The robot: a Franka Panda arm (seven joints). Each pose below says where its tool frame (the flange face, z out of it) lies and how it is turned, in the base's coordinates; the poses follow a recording.
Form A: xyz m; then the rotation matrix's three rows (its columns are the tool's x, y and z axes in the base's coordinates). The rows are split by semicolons.
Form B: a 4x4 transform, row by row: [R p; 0 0 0 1], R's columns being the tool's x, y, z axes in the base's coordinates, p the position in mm. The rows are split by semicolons. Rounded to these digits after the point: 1 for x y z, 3 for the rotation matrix.
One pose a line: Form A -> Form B
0.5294 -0.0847 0.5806; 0.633 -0.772 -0.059; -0.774 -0.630 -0.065; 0.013 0.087 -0.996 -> 0.633 -0.772 -0.059 529.4; -0.774 -0.630 -0.065 -84.7; 0.013 0.087 -0.996 580.6; 0 0 0 1
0.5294 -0.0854 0.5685; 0.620 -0.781 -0.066; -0.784 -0.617 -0.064; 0.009 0.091 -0.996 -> 0.620 -0.781 -0.066 529.4; -0.784 -0.617 -0.064 -85.4; 0.009 0.091 -0.996 568.5; 0 0 0 1
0.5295 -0.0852 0.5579; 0.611 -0.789 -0.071; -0.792 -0.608 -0.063; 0.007 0.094 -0.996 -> 0.611 -0.789 -0.071 529.5; -0.792 -0.608 -0.063 -85.2; 0.007 0.094 -0.996 557.9; 0 0 0 1
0.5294 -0.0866 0.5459; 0.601 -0.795 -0.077; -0.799 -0.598 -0.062; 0.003 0.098 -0.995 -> 0.601 -0.795 -0.077 529.4; -0.799 -0.598 -0.062 -86.6; 0.003 0.098 -0.995 545.9; 0 0 0 1
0.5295 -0.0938 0.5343; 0.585 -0.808 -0.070; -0.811 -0.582 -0.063; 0.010 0.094 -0.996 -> 0.585 -0.808 -0.070 529.5; -0.811 -0.582 -0.063 -93.8; 0.010 0.094 -0.996 534.3; 0 0 0 1
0.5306 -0.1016 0.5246; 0.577 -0.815 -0.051; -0.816 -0.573 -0.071; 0.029 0.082 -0.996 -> 0.577 -0.815 -0.051 530.6; -0.816 -0.573 -0.071 -101.6; 0.029 0.082 -0.996 524.6; 0 0 0 1
